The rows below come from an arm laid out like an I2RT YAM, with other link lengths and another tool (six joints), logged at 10 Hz.
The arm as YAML. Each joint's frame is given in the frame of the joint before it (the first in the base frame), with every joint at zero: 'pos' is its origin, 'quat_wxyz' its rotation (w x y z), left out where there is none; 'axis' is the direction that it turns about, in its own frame. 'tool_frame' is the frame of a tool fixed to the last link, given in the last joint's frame.
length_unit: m
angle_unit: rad
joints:
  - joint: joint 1
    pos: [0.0, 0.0, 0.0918]
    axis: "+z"
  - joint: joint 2
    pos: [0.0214, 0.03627, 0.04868]
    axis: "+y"
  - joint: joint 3
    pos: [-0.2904, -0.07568, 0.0]
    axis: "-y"
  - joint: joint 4
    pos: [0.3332, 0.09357, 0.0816]
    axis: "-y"
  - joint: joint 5
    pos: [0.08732, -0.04, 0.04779]
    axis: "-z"
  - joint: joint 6
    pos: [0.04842, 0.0, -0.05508]
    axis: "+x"
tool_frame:
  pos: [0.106, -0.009, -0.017]
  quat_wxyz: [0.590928, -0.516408, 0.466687, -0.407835]
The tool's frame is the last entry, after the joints.
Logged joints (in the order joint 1, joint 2, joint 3, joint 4, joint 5, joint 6), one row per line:
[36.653, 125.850, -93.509, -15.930, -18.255, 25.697]
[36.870, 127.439, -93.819, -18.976, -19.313, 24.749]
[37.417, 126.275, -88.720, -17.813, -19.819, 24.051]
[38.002, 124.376, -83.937, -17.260, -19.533, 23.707]
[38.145, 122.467, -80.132, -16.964, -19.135, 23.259]
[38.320, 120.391, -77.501, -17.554, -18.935, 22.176]
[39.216, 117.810, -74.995, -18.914, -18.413, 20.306]
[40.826, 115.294, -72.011, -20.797, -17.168, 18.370]
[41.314, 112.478, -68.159, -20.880, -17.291, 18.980]
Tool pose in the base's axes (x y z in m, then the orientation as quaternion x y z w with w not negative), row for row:
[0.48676, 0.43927, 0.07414, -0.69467, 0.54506, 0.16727, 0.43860]
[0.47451, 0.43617, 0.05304, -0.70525, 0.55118, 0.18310, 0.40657]
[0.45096, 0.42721, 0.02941, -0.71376, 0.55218, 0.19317, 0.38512]
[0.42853, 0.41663, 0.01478, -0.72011, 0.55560, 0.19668, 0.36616]
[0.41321, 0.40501, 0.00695, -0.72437, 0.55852, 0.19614, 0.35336]
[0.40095, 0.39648, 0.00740, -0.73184, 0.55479, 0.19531, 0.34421]
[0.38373, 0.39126, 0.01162, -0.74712, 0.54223, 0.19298, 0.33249]
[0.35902, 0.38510, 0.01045, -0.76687, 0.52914, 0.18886, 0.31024]
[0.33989, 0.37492, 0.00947, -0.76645, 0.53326, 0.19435, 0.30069]
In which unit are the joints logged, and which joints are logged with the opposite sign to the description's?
The joints are logged in degrees. Opposite sign: joint 3.
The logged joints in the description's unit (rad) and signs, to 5 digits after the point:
[0.63972, 2.19650, 1.63204, -0.27803, -0.31861, 0.44850]
[0.64350, 2.22423, 1.63745, -0.33119, -0.33708, 0.43195]
[0.65305, 2.20391, 1.54846, -0.31090, -0.34591, 0.41977]
[0.66326, 2.17077, 1.46498, -0.30124, -0.34092, 0.41377]
[0.66576, 2.13745, 1.39857, -0.29608, -0.33397, 0.40595]
[0.66881, 2.10122, 1.35265, -0.30638, -0.33048, 0.38704]
[0.68445, 2.05617, 1.30891, -0.33011, -0.32137, 0.35441]
[0.71255, 2.01226, 1.25683, -0.36298, -0.29964, 0.32062]
[0.72107, 1.96311, 1.18960, -0.36442, -0.30178, 0.33126]

